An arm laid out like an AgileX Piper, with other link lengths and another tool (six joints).
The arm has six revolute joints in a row. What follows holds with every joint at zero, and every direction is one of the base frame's. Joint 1 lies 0.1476 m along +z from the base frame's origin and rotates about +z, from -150 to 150 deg. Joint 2 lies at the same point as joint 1 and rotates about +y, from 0 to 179.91 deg. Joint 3 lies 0.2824 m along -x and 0.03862 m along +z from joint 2 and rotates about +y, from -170 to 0 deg. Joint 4 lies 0.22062 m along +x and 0.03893 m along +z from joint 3 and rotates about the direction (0.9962, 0, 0.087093), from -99.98 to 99.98 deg. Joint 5 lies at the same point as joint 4 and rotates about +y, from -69.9 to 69.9 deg. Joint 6 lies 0.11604 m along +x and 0.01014 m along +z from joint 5 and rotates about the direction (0.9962, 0, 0.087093), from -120 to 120 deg. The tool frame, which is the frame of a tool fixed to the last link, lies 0.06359 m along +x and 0.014 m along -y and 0.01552 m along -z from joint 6; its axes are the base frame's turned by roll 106.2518, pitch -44.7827 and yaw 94.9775 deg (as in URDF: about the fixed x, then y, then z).
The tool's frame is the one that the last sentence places.
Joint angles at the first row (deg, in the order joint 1, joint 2, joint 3, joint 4, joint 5, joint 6):
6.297, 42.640, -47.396, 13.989, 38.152, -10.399
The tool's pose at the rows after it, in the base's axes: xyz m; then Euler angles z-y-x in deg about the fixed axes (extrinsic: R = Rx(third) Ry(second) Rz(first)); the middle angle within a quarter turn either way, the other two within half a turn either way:
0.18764 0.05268 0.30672 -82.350 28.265 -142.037
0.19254 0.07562 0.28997 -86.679 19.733 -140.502
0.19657 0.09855 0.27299 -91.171 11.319 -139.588
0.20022 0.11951 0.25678 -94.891 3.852 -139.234
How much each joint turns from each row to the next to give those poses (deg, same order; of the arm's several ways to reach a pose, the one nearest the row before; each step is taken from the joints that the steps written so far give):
1.235, 4.032, 0.532, 7.682, 1.711, -9.458
1.592, 4.640, 0.533, 8.280, 2.068, -10.032
1.978, 5.255, 0.408, 7.264, 2.075, -9.882
2.265, 5.529, 0.020, 5.442, 1.700, -8.006

